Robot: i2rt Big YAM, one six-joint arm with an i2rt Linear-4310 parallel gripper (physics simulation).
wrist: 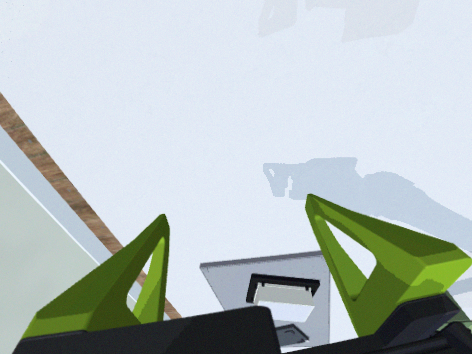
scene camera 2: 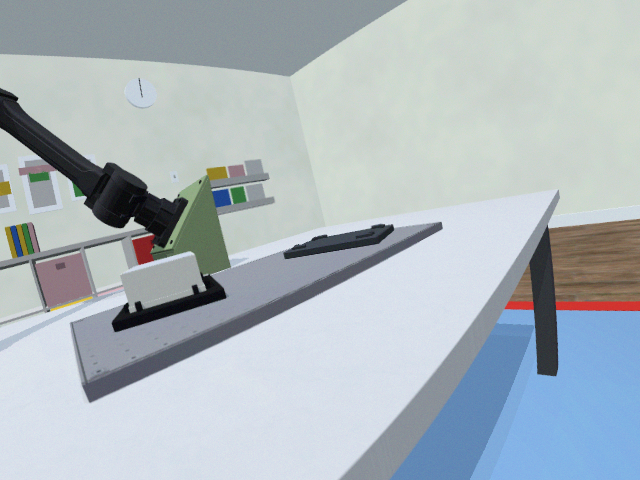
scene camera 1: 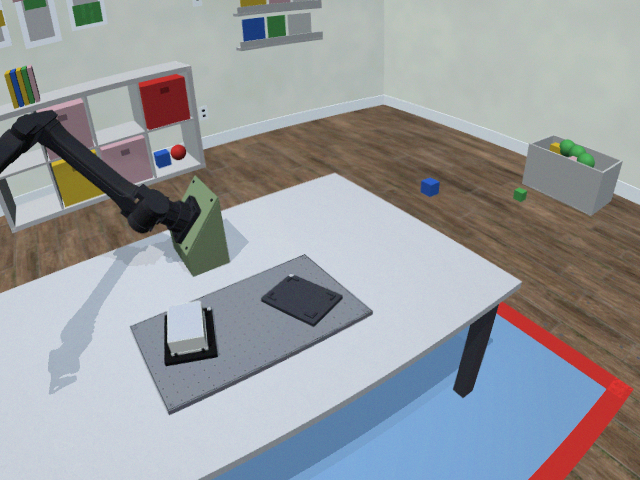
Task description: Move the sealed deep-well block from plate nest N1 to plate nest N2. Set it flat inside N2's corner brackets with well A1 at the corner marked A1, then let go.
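Places are measured from the arm's base along level axes (x back, y right, z up), in metres.
Pixels of known places: gripper, fingertip midpoint: [wrist: 238,210]; arm's base, link origin: [scene camera 2: 172,223] [scene camera 1: 187,220].
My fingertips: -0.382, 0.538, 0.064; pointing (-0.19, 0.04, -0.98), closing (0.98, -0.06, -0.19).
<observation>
For each thing: its middle in the pictures, then the offset to it from my fingertips, as dx, dy, dz. Level surfaces: height alone.
- white sealed block, body centre: [scene camera 2: 165,277] [scene camera 1: 186,327] [wrist: 281,302] +0.045, -0.438, -0.147
- dark plate nest N2, body centre: [scene camera 2: 340,239] [scene camera 1: 301,297] [wrist: 278,338] +0.038, -0.727, -0.171
- grey perforated board, body centre: [scene camera 2: 270,274] [scene camera 1: 247,322] [wrist: 276,312] +0.035, -0.579, -0.186
- white table, surface height: dz -0.193
The white sealed block [scene camera 1: 186,322] [scene camera 2: 162,281] [wrist: 287,302] sits on the black plate nest N1 [scene camera 1: 212,348] [scene camera 2: 119,320] [wrist: 251,291], upright between its brackets. The dark plate nest N2 [scene camera 1: 302,298] [scene camera 2: 341,242] holds no block and is turned at an angle to N1. Each nest has a small white dot at one corner in scene camera 1; no A1 lettering is legible. My gripper [wrist: 238,210] is open, with nothing between its green fingertips. It is above the table, away from the block, which shows beyond the fingers low in the wrist view. The gripper is outside both scene views.
Both nests are on a grey perforated board [scene camera 1: 248,330] [scene camera 2: 248,291] [wrist: 225,280] on the white table [scene camera 1: 403,268] [scene camera 2: 310,356] [wrist: 200,125]. The arm is mounted on a green slanted bracket [scene camera 1: 211,248] [scene camera 2: 206,237] behind the board. The arm reaches out to the left.
</observation>
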